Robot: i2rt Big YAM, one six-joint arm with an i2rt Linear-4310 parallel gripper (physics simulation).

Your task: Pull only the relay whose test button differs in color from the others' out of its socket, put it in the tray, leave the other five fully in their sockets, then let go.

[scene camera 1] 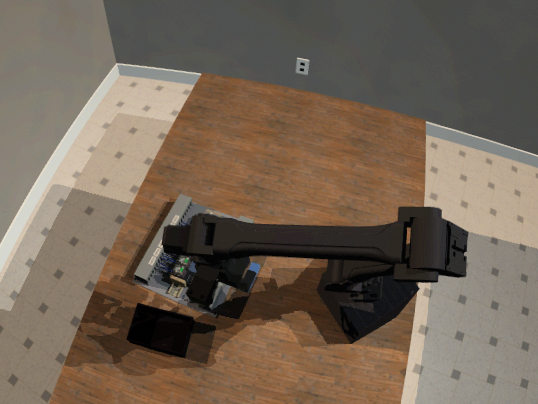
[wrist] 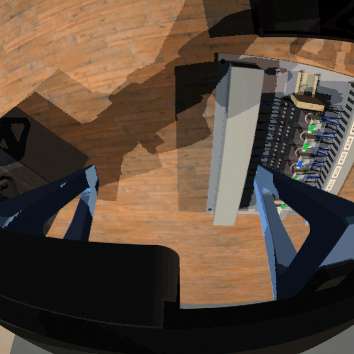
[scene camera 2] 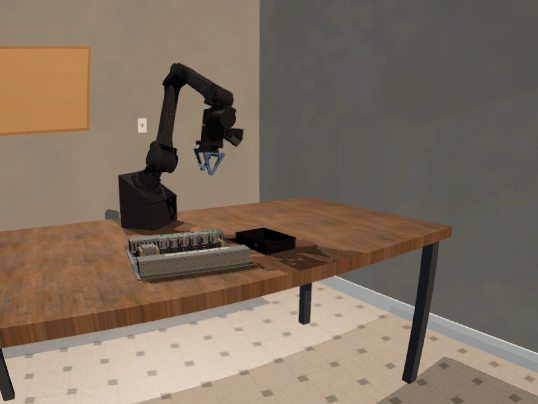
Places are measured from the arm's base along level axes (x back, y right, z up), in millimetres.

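Pixels of known places: gripper, fingertip midpoint: (wrist: 175, 173) (scene camera 2: 206, 172); arm's base, link origin: (scene camera 2: 146, 185).
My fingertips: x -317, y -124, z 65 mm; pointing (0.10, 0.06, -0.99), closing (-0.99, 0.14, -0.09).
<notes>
Ahead of a thing's pixels: the offset from my fingertips to its middle.
The relay with the blue test button @(dx -159, dy +120, dz -173 mm) (scene camera 2: 193, 233) (wrist: 300, 164) stands in the socket row, between relays with green buttons @(dx -155, dy +89, dz -152 mm) (scene camera 2: 182, 234) (wrist: 305, 147). In the scene camera 1 view the arm covers part of the row; two green buttons (scene camera 1: 186, 260) show. In the wrist view the right finger hides part of the row's near end. The black tray @(dx -171, dy -113, dz -203 mm) (scene camera 1: 191, 334) (scene camera 2: 275, 245) (wrist: 285, 33) stands beside the panel's end. My gripper (scene camera 2: 207, 171) (wrist: 175, 173) is open and empty, high above the table, with the relay row off to the right in the wrist view.
Long grey ducts @(dx -256, dy +160, dz -198 mm) (scene camera 1: 145, 272) (scene camera 2: 192, 262) (wrist: 240, 140) flank the relay row. A beige end block @(dx -169, dy +40, dz -195 mm) (scene camera 1: 177, 283) (wrist: 307, 101) stands at the row's tray end. A pale terminal block @(dx -143, dy +255, dz -192 mm) (scene camera 2: 148, 249) stands at the other end. The arm's black base (scene camera 1: 372, 310) (scene camera 2: 145, 202) stands behind the panel.
</notes>
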